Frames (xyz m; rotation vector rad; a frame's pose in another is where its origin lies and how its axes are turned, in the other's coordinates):
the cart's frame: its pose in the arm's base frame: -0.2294 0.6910 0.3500 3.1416 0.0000 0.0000
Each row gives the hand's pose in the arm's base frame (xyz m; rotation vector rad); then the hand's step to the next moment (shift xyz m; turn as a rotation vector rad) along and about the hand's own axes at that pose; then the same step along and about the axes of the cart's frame.
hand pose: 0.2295 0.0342 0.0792 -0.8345 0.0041 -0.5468
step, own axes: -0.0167 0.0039 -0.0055 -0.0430 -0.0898 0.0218
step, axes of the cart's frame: -0.0138 -0.0060 0.0099 -0.0736 0.0135 -0.0691
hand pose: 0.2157 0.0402 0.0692 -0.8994 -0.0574 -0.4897
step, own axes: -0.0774 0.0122 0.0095 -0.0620 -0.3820 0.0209
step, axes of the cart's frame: -0.0621 -0.0434 0.0223 -0.2169 0.1589 -0.2792
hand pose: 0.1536 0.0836 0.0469 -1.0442 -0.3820 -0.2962
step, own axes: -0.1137 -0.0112 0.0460 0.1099 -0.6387 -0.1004
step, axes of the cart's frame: -0.1140 -0.0416 0.0209 -0.1491 0.3967 -0.5005
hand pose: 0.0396 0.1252 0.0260 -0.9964 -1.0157 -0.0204
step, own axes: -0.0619 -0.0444 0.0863 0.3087 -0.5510 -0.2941
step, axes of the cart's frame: -0.1147 -0.0092 0.0011 0.1370 0.3996 -0.5540
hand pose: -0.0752 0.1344 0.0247 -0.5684 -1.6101 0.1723
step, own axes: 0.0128 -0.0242 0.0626 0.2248 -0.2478 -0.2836
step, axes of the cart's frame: -0.0669 0.0013 -0.0136 0.2062 0.1739 -0.3459
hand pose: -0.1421 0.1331 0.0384 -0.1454 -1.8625 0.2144
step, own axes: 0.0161 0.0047 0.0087 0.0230 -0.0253 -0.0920
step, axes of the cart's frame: -0.0131 -0.0073 -0.0115 0.0812 0.0131 -0.0535
